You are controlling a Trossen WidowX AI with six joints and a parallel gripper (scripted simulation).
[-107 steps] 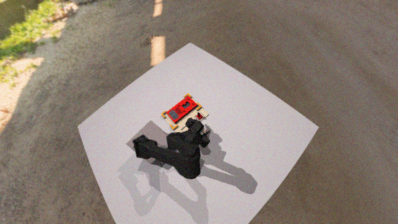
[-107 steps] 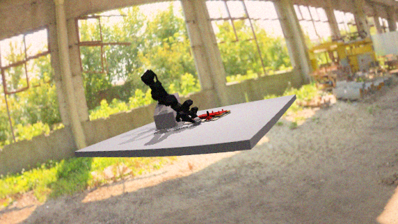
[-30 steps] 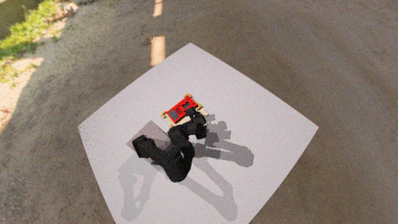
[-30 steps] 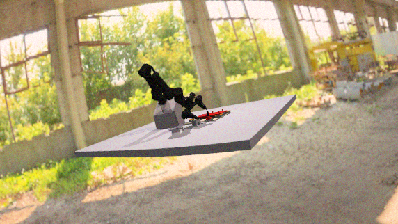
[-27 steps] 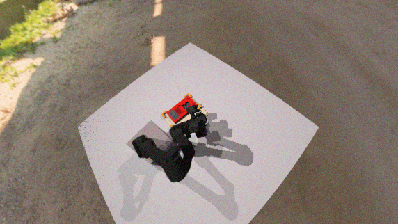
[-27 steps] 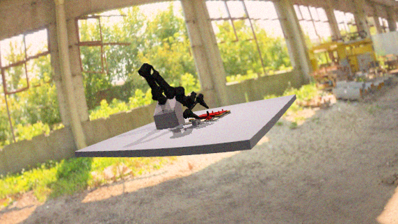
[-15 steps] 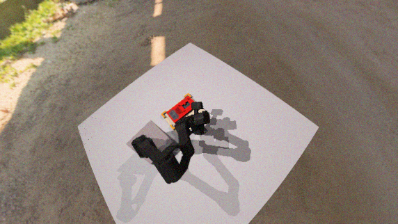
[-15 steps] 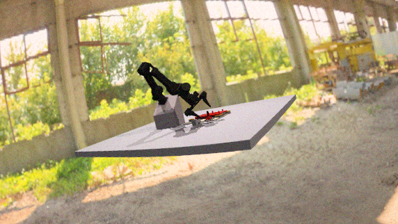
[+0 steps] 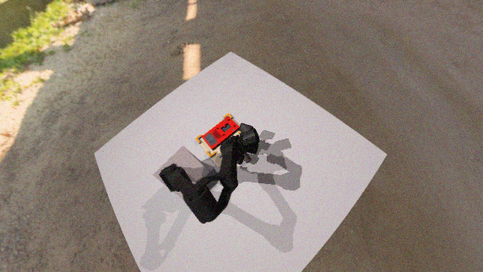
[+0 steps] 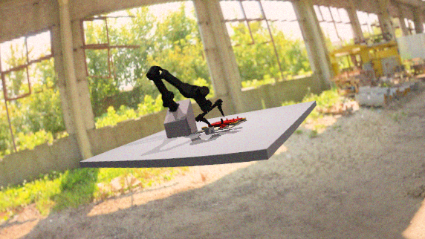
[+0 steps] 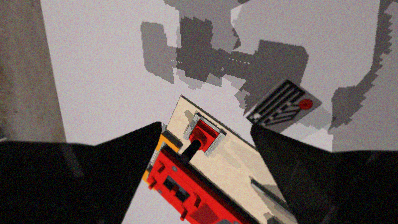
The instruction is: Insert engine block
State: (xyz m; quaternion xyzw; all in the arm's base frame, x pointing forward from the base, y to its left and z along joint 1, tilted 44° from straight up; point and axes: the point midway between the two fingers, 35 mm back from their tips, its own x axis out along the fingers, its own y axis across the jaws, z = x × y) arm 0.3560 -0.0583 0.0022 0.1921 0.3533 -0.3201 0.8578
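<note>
Now: the grey engine block 50 mm to the right of my gripper tip, 40 mm below it and 30 mm behind it. The rest, counted from my gripper tip: beige board 140 mm to the left, 70 mm behind, 40 mm below.
</note>
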